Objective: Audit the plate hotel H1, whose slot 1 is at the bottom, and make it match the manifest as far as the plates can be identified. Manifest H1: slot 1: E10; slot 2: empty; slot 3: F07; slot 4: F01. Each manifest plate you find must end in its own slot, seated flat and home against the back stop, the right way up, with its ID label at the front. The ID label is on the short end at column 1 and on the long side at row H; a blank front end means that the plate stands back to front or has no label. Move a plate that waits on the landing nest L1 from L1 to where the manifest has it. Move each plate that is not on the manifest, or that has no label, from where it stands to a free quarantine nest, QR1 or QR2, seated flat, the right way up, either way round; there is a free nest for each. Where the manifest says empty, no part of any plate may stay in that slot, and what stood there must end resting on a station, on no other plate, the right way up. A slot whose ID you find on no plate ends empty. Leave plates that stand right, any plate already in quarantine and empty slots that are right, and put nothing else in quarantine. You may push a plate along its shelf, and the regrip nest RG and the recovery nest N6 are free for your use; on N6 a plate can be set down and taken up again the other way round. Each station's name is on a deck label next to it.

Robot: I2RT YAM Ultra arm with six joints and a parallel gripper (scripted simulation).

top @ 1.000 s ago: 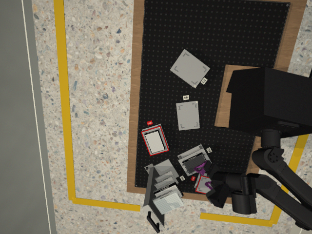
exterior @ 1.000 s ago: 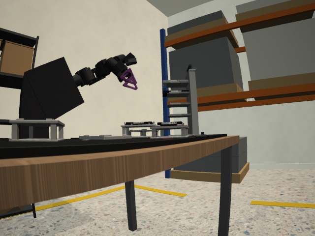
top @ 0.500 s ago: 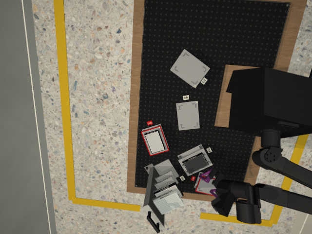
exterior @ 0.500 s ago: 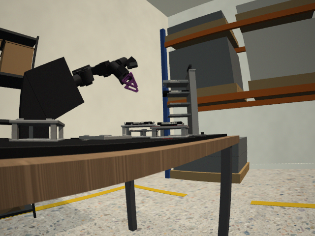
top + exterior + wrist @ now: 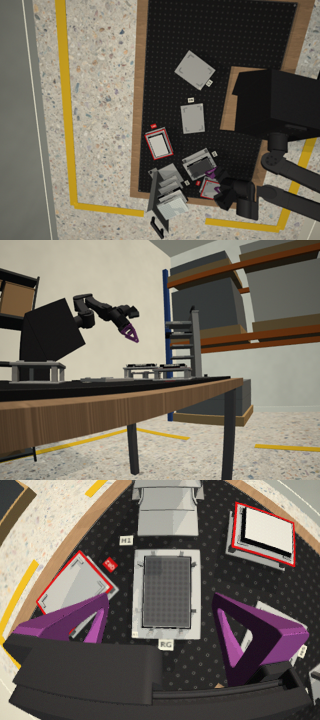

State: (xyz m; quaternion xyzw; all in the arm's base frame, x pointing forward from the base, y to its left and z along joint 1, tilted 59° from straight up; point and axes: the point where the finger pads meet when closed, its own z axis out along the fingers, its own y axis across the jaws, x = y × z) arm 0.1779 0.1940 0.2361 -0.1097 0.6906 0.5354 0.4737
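Now: the regrip nest RG 2 cm ahead of my hand, 1 cm to the left of it and 14 cm below it. Round my hand: quarantine nest QR2: 11 cm behind, 17 cm to the left, 16 cm below; H1 deck label: 6 cm ahead, 17 cm to the left, 20 cm below; white well plate: 16 cm ahead, 13 cm to the left, 7 cm above.
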